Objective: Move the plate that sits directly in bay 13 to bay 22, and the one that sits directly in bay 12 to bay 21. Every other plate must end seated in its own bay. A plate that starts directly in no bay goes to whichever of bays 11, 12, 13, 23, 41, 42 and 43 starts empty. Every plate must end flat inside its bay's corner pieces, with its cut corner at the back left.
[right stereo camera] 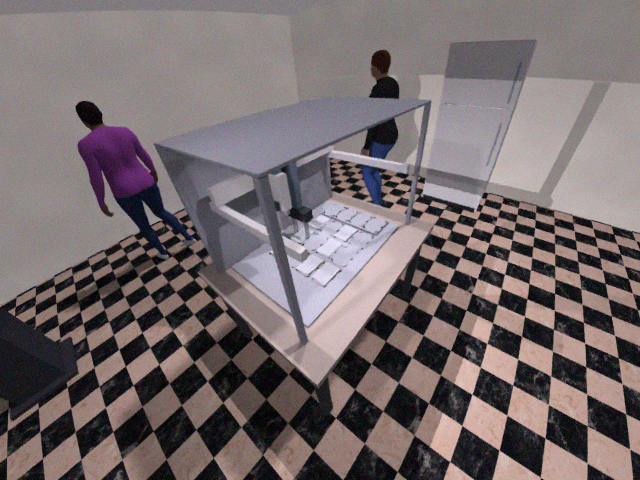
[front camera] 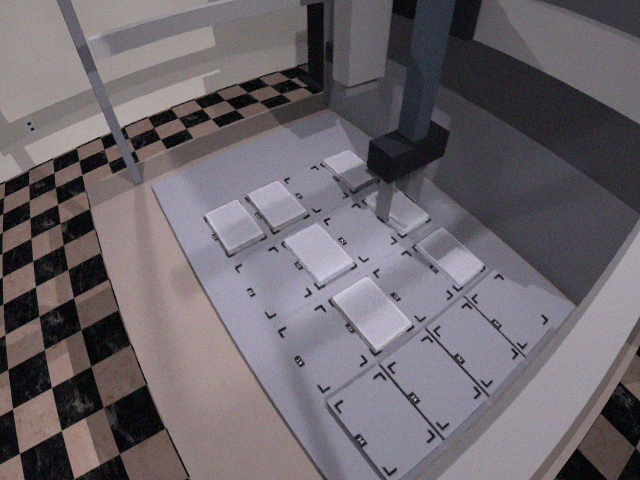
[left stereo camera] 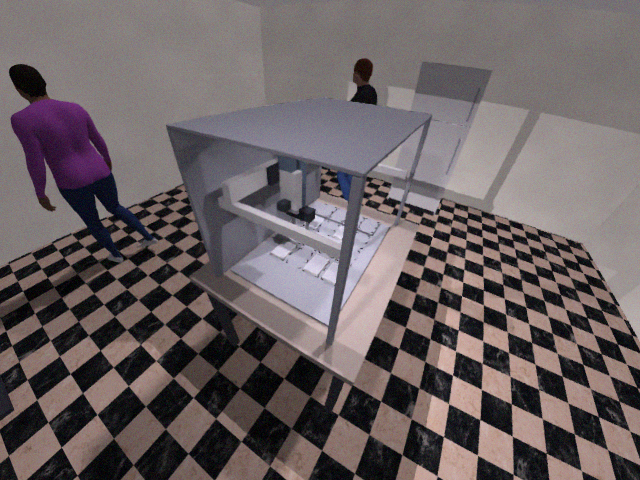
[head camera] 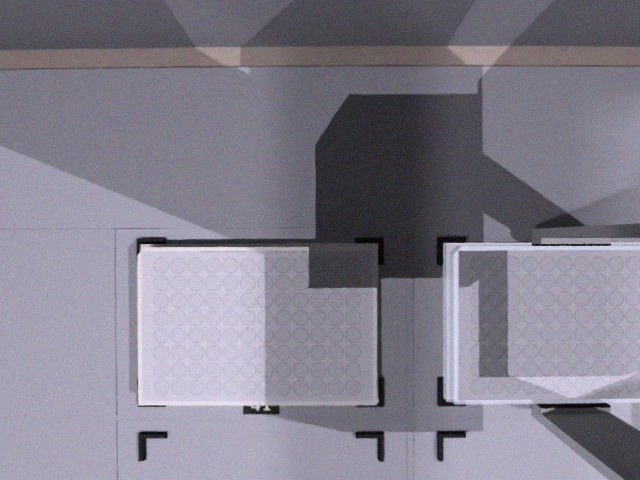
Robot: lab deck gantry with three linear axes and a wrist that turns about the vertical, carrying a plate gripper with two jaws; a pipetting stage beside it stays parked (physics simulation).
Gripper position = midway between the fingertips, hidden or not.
In view: my gripper (head camera: 565, 322), a white stack (head camera: 294, 324) and an enclosure roof (right stereo camera: 256, 145).
The white stack also shows in the front camera view (front camera: 353, 172). My gripper shows as well in the front camera view (front camera: 396, 208).
